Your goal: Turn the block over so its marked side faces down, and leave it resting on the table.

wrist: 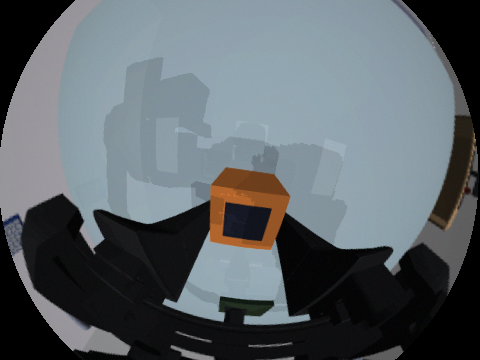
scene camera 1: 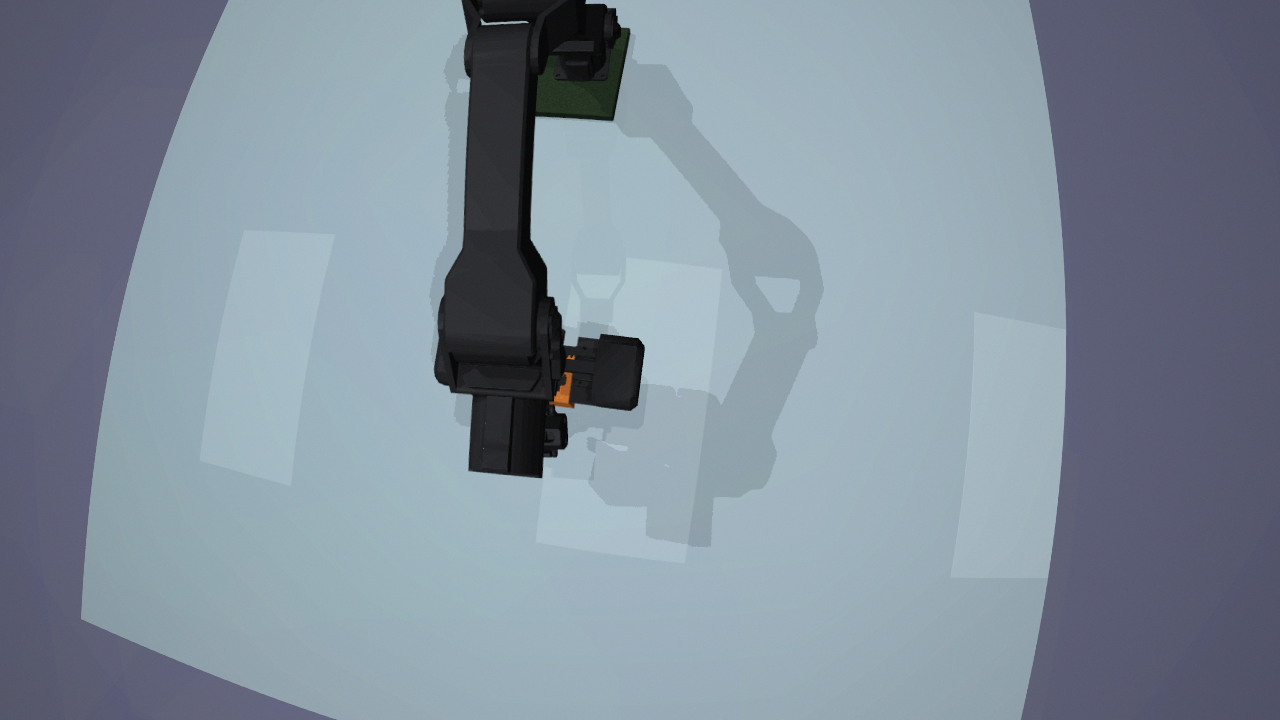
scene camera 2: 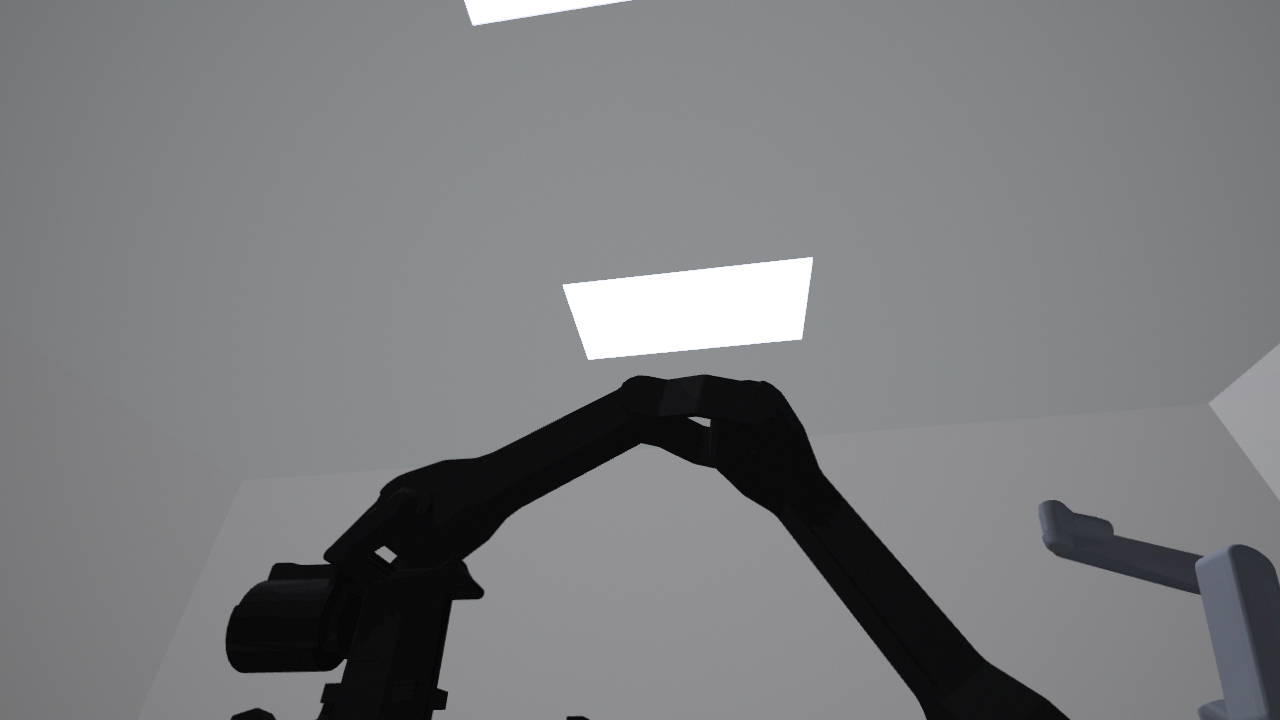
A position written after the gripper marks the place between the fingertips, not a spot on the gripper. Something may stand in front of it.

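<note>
The gripper is visible in both scene camera 1 and the wrist view: the gripper [scene camera 1: 549, 376], [wrist: 245, 208].
</note>
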